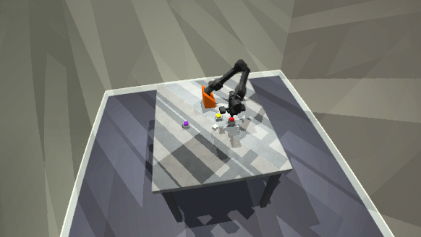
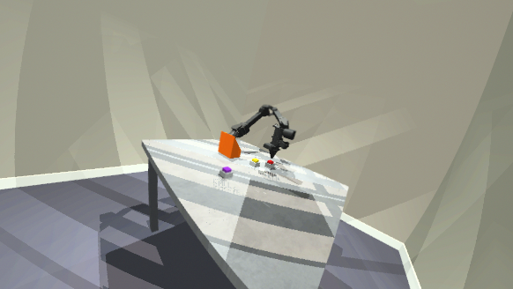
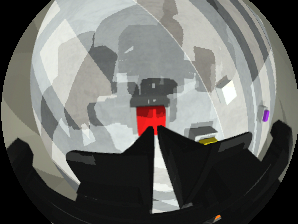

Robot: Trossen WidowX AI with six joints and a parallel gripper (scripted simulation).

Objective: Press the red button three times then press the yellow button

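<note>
Right now the red button is 3 cm below my gripper tip. The rest, counted from my gripper tip: yellow button 5 cm behind, 10 cm to the right, 3 cm below; then white block 5 cm ahead, 13 cm to the right, 5 cm below; then purple button 2 cm ahead, 35 cm to the right, 3 cm below.
</note>
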